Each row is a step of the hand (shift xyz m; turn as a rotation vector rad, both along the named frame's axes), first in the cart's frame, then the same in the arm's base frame.
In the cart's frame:
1: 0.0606 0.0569 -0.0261 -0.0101 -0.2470 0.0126
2: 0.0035 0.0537 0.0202 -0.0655 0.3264 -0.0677
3: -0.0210 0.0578 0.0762 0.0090 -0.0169 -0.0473
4: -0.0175 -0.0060 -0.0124 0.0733 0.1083 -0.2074
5: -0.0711 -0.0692 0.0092 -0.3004 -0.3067 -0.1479
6: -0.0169 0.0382 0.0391 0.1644 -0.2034 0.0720
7: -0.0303 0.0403 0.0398 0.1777 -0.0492 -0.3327
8: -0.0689 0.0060 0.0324 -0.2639 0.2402 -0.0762
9: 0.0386 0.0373 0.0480 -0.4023 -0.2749 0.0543
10: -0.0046 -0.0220 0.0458 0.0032 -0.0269 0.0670
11: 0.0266 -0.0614 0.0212 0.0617 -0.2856 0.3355
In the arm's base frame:
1: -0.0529 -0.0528 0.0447 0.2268 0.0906 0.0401
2: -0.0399 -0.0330 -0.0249 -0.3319 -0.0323 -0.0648
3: -0.0248 -0.0459 -0.0829 -0.0024 0.0247 0.0446
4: -0.0021 0.0222 -0.0005 -0.1702 0.0162 0.1757
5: 0.0557 0.0743 -0.0360 0.1734 0.4195 -0.0104
6: -0.0214 -0.0220 -0.0483 0.2371 -0.0900 0.0962
7: -0.0250 -0.0129 -0.0578 -0.0626 0.0611 0.3702
8: -0.0026 0.0329 -0.0689 -0.2868 0.1547 -0.1642
9: -0.0087 -0.0687 -0.0197 0.2106 0.3771 -0.2320
10: 0.0376 -0.0131 -0.0319 0.0517 -0.0286 -0.0416
11: 0.0680 -0.0093 0.0149 0.4019 -0.1234 -0.1456

